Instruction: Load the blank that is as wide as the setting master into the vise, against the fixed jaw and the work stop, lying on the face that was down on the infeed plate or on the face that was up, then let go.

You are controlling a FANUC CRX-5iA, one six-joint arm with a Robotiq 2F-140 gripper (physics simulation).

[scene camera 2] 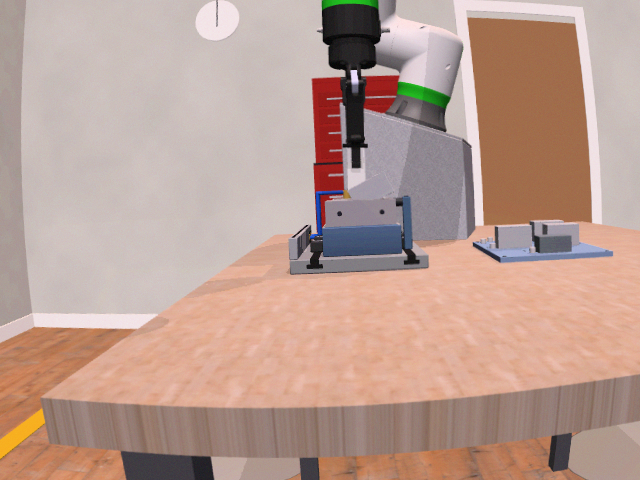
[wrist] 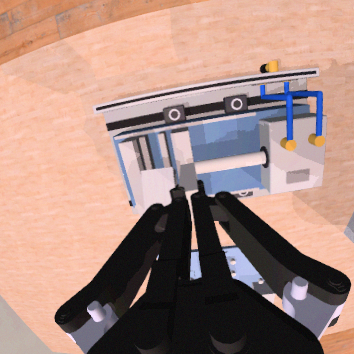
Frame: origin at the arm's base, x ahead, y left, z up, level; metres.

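Seen in the pictures: gripper, fingertip midpoint: (scene camera 2: 356,190) (wrist: 189,174); arm's base at its link origin: (scene camera 2: 414,125).
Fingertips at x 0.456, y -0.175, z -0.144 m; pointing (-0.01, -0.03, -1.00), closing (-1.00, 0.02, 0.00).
Offsets run from my fingertips to a thing's top centre. "*": to the spot under its first point.
My gripper (scene camera 2: 355,164) (wrist: 189,174) is shut and empty, above the vise @(dz -0.010, dx -0.036, dy +0.001 m) (scene camera 2: 361,240) (wrist: 230,137); in the wrist view its tips overlap the near end of the moving jaw (wrist: 181,142). The fixed jaw (scene camera 2: 356,212) (wrist: 130,155) has two dark holes. A pale blank @(dz +0.027, dx +0.037, dy +0.019 m) (scene camera 2: 371,187) (wrist: 157,184) is at the jaws, its upper part tilted above them in the scene view; its seating is hidden. The blue work stop @(* dz -0.050, dx +0.045, dy +0.070 m) (scene camera 2: 407,222) stands at the vise's right in the scene view. The setting master cannot be singled out surely; a dark block @(dz -0.076, dx +0.081, dy +0.296 m) (scene camera 2: 553,243) is on the infeed plate @(* dz -0.101, dx +0.112, dy +0.222 m) (scene camera 2: 516,256).
Pale blocks @(dz -0.065, dx -0.010, dy +0.259 m) (scene camera 2: 512,236) @(dz -0.065, dx -0.005, dy +0.348 m) (scene camera 2: 566,232) and small pegs stand on the plate. Blue pipes @(* dz -0.033, dx -0.114, dy -0.059 m) (scene camera 2: 318,211) (wrist: 289,117) rise at the vise's cylinder end @(* dz -0.013, dx -0.126, dy +0.018 m) (wrist: 295,162). A long rail @(dz -0.059, dx -0.041, dy -0.088 m) (scene camera 2: 300,241) (wrist: 205,90) runs along one side. The grey pedestal (scene camera 2: 429,180) stands behind.
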